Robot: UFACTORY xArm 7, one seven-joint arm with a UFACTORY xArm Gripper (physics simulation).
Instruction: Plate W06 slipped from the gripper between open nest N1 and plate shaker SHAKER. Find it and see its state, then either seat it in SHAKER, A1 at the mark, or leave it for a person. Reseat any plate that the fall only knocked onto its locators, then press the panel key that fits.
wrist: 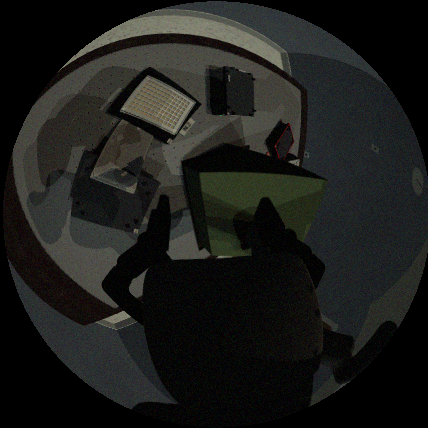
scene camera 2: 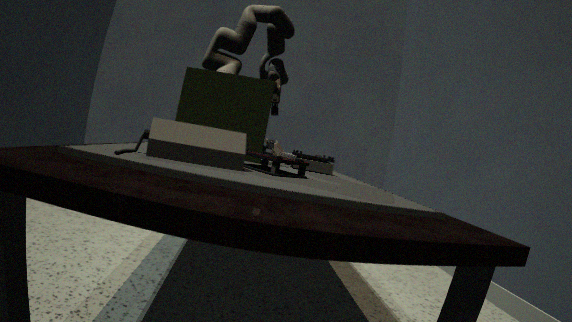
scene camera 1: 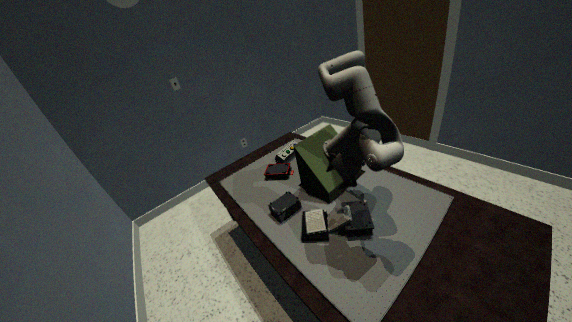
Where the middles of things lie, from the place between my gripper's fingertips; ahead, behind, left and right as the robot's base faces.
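Scene:
You'd find the black shaker station (wrist: 232,89) 200 mm to the right of my hand and 180 mm ahead of it, and it's 190 mm below my hand as well.

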